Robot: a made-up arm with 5 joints.
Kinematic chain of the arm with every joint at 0, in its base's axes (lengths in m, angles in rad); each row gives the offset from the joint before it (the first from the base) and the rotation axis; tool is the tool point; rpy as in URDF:
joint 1: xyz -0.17 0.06 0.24 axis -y
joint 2: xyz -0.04 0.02 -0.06 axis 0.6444 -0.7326 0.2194
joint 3: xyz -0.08 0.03 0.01 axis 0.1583 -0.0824 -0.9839
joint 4: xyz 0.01 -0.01 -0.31 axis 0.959 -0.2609 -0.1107
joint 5: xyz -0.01 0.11 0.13 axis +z
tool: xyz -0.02 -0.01 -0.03 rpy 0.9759 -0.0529 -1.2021
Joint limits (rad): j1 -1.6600..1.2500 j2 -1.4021..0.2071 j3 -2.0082..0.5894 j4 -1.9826..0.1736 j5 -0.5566..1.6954
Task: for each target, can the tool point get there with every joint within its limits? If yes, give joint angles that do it. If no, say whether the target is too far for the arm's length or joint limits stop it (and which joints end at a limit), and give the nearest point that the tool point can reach.
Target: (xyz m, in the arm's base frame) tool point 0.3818 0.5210 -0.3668
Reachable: no: too far | nearest point 0.1485 0.2591 -0.1102 | short by 0.435 m
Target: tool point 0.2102 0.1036 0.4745
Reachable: no: joint limits stop it (at a limit: joint 1, joint 2, joint 5) | nearest point -0.0802 0.0041 0.5296 | short by 0.312 m
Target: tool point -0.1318 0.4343 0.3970
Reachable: no: joint limits stop it (at a limit: joint 1, joint 2, joint 5) | nearest point -0.3910 0.2353 0.3315 | short by 0.333 m
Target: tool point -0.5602 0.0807 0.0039
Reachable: yes | joints 0.0069 -1.1696 -0.1013 -1.1293 -0.3472
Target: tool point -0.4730 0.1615 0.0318
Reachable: yes | joints -0.3059 -0.4896 -0.1173 -0.4462 0.1307
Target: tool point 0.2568 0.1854 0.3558
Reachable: no: joint limits stop it (at a limit: joint 1, joint 2, joint 3, joint 5) | nearest point 0.1650 0.2744 0.1456 | short by 0.246 m
